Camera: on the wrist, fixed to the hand. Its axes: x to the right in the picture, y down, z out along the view.
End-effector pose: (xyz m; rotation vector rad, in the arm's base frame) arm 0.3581 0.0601 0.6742 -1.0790 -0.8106 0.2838
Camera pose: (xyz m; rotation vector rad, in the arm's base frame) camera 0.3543 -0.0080 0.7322 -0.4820 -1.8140 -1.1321
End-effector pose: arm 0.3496 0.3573 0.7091 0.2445 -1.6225 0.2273
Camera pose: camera 0.4034 0.2871 0.6952 1.1625 -1.2893 -1.4033
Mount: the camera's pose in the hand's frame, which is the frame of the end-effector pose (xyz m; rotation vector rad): -0.0158 -0.0829 -0.0299 -0.4323 -0.3222 -1.5976
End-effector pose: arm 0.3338 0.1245 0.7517 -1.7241 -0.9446 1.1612
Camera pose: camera 0.3467 0.1343 0.8398 -0.5123 -2.2167 0.0982
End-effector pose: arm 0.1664 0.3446 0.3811 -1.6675 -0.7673 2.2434
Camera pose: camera 0.1901 0.4139 0.4326 -0.2626 -1.8152 1.1150
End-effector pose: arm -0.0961 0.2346 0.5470 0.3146 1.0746 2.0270
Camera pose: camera -0.0575 0.2316 0.4663 -0.3709 0.3290 0.6436
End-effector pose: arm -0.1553 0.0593 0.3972 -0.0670 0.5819 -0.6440
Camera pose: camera -0.2268 0.0054 0.3993 -1.1023 0.2381 -1.9844
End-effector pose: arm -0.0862 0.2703 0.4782 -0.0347 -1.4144 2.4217
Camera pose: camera -0.0430 0.3280 0.5313 0.9874 -1.2000 0.8077
